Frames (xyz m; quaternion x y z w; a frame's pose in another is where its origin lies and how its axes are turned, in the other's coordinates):
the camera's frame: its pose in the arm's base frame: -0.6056 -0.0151 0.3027 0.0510 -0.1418 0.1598 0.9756
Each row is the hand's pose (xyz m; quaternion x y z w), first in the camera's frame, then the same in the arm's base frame.
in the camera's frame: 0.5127 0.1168 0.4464 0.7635 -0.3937 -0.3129 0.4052
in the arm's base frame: -0.2940 0.1829 0.8854 0.8728 -0.3036 -0.1523 0.3505
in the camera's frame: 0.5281 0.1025 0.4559 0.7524 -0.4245 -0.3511 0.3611
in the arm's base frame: -0.2779 0.1726 0.8982 0.8701 -0.3272 -0.1998 0.3098
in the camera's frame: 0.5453 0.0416 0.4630 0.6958 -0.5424 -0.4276 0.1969
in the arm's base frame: -0.2442 0.1192 0.9067 0.8362 -0.4241 -0.3147 0.1480
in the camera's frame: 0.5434 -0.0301 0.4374 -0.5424 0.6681 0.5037 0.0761
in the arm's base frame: -0.2159 0.0547 0.8778 -0.7034 0.5286 0.4607 0.1161
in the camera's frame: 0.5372 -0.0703 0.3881 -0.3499 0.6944 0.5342 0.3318
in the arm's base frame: -0.1956 0.0221 0.8267 -0.5111 0.5472 0.5600 0.3546
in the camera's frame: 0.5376 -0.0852 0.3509 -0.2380 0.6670 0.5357 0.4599
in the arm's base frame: -0.1806 0.0135 0.7905 -0.3913 0.5201 0.5964 0.4698
